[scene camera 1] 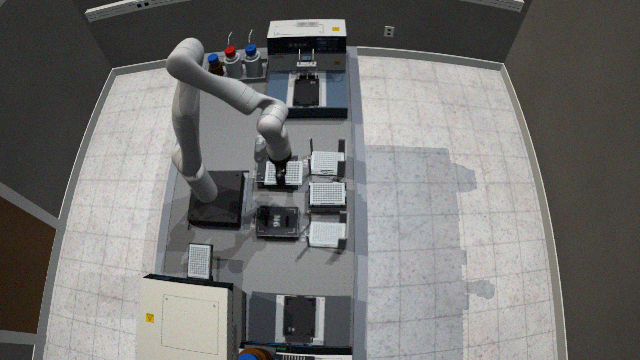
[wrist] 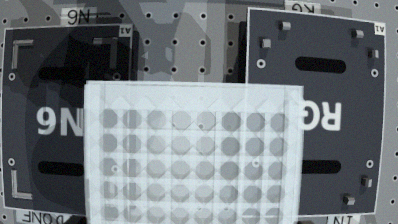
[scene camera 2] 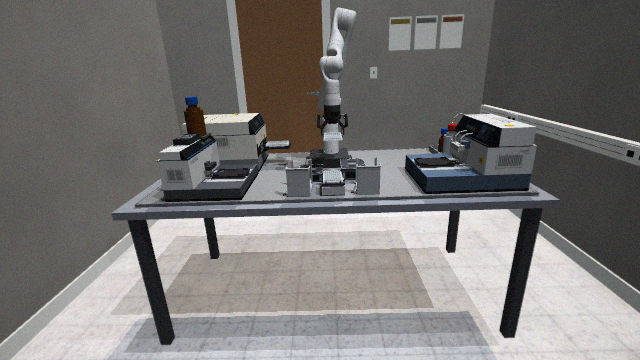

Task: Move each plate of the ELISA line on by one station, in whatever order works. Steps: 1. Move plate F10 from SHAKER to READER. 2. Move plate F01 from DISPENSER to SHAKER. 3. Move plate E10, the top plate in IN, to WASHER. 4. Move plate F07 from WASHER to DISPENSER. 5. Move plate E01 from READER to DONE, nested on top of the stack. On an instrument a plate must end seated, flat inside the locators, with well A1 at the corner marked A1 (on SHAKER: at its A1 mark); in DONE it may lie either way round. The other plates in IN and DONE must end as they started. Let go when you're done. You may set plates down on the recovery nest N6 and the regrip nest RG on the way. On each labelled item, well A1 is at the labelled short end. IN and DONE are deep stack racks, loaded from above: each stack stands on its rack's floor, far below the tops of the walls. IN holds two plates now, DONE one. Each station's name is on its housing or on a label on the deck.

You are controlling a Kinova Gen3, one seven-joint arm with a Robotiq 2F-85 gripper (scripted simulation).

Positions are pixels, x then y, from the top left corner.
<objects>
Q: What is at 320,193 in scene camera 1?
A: A white well plate.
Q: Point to a white well plate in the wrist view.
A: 120,117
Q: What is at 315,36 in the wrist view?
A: A regrip nest.
</objects>
